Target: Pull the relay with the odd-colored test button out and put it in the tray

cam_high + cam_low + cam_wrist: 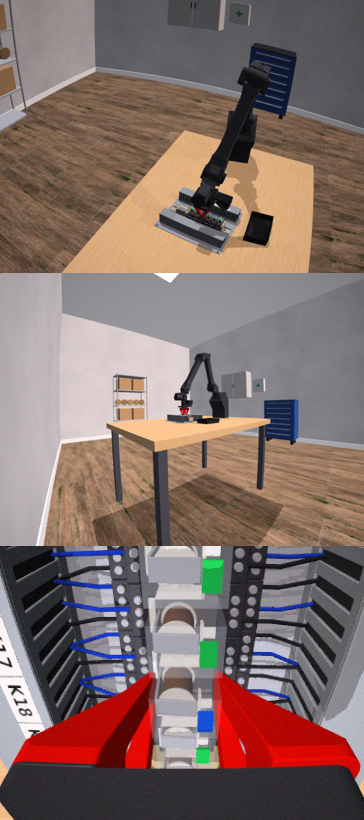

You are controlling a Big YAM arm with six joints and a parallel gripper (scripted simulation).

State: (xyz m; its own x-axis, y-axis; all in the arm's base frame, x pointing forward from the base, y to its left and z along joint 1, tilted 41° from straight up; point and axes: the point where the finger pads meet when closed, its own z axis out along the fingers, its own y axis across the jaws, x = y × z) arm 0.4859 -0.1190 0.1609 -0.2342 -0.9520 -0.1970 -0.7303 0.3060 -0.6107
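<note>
The black tray is 260 mm to the left of my hand, 40 mm below it and 10 mm ahead of it. The rest, counted from my hand: relay: right at my hand.
</note>
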